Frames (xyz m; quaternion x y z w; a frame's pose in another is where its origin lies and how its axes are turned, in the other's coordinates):
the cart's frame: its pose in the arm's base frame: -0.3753 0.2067 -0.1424 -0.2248 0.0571 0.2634 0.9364
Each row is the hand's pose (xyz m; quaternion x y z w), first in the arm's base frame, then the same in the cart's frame.
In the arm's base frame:
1: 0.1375 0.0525 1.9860 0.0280 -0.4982 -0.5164 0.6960
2: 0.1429 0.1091 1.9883 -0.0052 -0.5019 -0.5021 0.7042
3: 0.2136 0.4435 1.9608 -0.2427 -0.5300 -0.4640 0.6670
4: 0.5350 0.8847 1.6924 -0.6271 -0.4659 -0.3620 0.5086
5: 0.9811 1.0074 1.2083 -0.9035 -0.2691 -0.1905 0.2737
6: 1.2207 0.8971 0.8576 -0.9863 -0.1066 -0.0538 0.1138
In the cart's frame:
1: -0.1135 -1.2154 1.8240 0.0809 -0.3975 -0.7772 0.4810
2: -0.0829 -1.1760 1.8515 0.0499 -0.3960 -0.7688 0.4997
3: 0.1401 -0.9478 1.9770 -0.1904 -0.3661 -0.7432 0.5267
4: 0.6816 -0.6743 1.9328 -0.5749 -0.2187 -0.6135 0.4953
5: 1.2294 -0.6233 1.5510 -0.8445 0.0132 -0.3626 0.3939
6: 1.4616 -0.6943 1.1855 -0.9230 0.1656 -0.1606 0.3080

